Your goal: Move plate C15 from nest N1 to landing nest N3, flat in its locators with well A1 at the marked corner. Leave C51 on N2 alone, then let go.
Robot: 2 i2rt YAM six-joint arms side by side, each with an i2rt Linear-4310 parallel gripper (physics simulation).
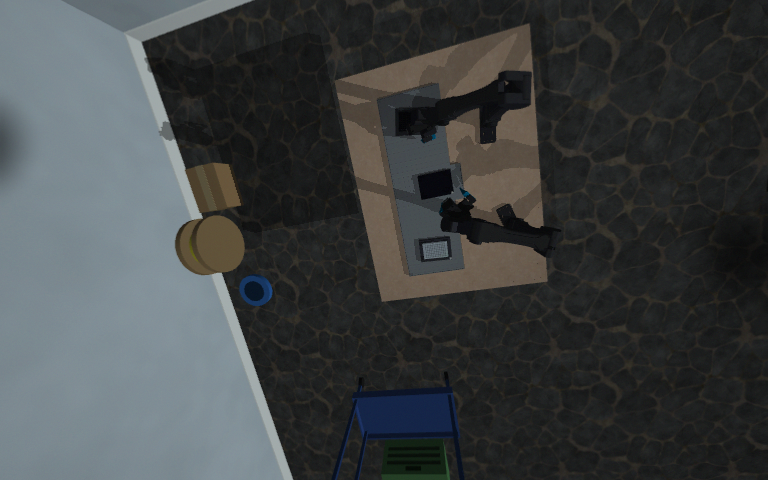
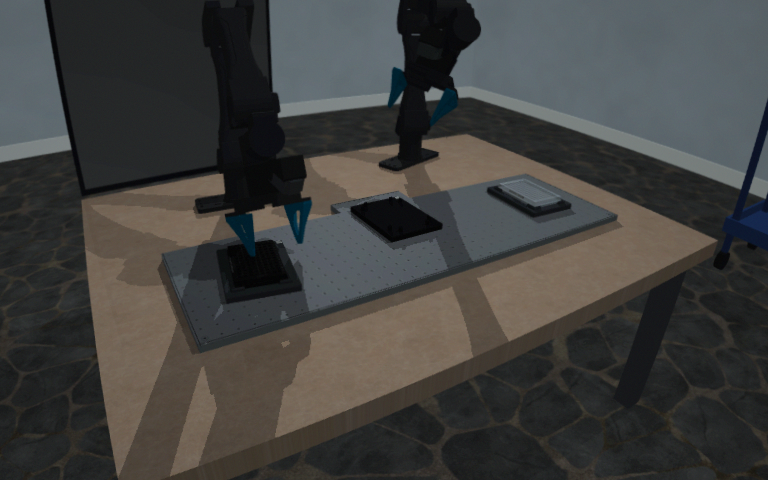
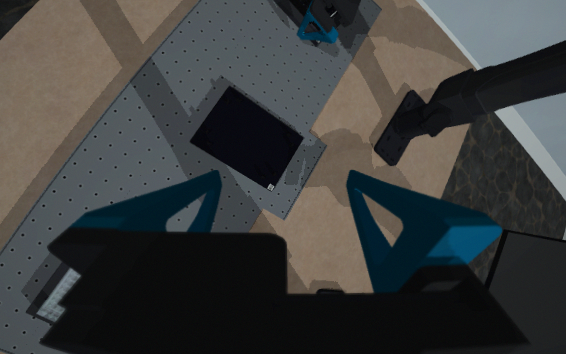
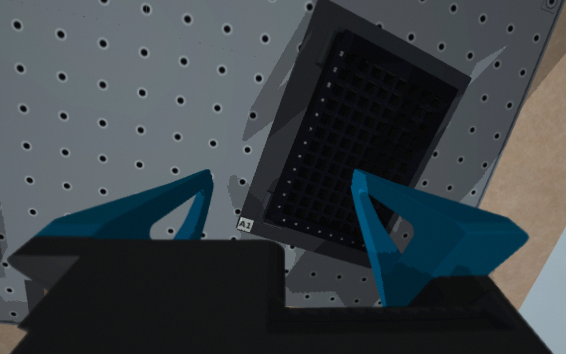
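Observation:
A black well plate lies flat in a dark nest with an A1 tag at one corner. A pale plate sits in another nest. The middle nest is empty, with a small tag at one corner. No plate or nest number is legible. My right gripper is open and empty above the black plate, one fingertip over its wells, the other over the board beside it. My left gripper is open and empty, high behind the middle nest.
The nests stand on a grey perforated board on a wooden table. A dark panel stands behind the table. A blue cart, boxes, round drums and a blue bin stand on the floor.

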